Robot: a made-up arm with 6 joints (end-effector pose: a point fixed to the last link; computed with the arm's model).
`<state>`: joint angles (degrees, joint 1 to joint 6).
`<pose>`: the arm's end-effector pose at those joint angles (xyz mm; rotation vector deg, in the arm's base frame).
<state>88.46 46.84 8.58 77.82 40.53 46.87</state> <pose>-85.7 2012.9 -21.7 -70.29 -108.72 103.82</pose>
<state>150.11 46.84 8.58 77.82 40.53 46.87</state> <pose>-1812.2 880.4 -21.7 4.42 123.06 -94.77</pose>
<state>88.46 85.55 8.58 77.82 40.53 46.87</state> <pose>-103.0 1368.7 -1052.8 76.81 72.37 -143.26</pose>
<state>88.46 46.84 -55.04 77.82 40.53 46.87</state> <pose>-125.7 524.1 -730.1 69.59 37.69 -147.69</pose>
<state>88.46 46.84 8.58 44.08 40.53 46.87</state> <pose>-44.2 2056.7 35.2 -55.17 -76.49 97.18</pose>
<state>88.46 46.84 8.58 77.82 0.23 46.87</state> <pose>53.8 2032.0 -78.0 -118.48 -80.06 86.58</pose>
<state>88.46 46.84 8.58 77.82 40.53 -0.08</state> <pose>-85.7 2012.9 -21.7 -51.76 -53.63 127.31</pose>
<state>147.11 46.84 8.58 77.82 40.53 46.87</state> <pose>-1763.6 974.1 -21.7 7.71 123.94 -96.43</pose>
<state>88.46 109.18 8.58 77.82 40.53 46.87</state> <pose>-121.0 698.6 -1391.8 70.02 39.44 -147.63</pose>
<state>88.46 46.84 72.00 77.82 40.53 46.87</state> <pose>-84.9 2042.8 1622.6 -45.59 -132.97 27.26</pose>
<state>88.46 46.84 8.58 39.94 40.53 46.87</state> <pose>-36.4 2060.8 40.6 -53.30 -72.69 96.04</pose>
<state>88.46 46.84 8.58 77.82 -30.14 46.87</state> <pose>161.6 1991.2 -78.0 -146.59 -51.75 66.59</pose>
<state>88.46 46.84 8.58 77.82 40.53 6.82</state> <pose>-85.7 2012.9 -21.7 -54.83 -61.85 125.17</pose>
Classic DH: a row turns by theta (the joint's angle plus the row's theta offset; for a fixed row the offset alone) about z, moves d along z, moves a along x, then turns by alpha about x. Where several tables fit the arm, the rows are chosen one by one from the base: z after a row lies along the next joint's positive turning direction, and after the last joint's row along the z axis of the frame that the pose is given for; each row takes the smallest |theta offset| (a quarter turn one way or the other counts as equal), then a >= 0, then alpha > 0; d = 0 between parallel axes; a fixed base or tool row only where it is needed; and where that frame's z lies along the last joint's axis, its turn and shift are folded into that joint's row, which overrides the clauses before.
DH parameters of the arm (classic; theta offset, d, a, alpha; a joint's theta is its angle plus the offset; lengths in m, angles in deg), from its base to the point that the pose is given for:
joint 1: 0 0.38 0.22 -90
joint 2: -90 0 0.65 180
joint 3: 0 0 0.12 -90
joint 4: 0 -1.39 0 90
joint 5: 0 0 0 -90
joint 6: 90 -0.22 0 90
tool (fixed): -90 0 0 0

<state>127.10 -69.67 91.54 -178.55 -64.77 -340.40</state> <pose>1140.2 -1516.0 781.8 2.84 50.91 -42.59</pose>
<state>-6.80 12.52 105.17 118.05 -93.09 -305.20</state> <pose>50.6 -201.3 2380.9 -24.99 58.15 -112.36</pose>
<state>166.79 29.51 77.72 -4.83 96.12 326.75</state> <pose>-1162.9 291.9 2189.8 -146.37 -2.89 -49.04</pose>
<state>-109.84 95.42 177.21 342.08 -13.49 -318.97</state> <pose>-333.3 -970.2 1916.3 -82.43 -24.41 -102.85</pose>
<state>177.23 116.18 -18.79 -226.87 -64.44 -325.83</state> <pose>72.2 141.5 -1138.0 30.97 90.72 35.33</pose>
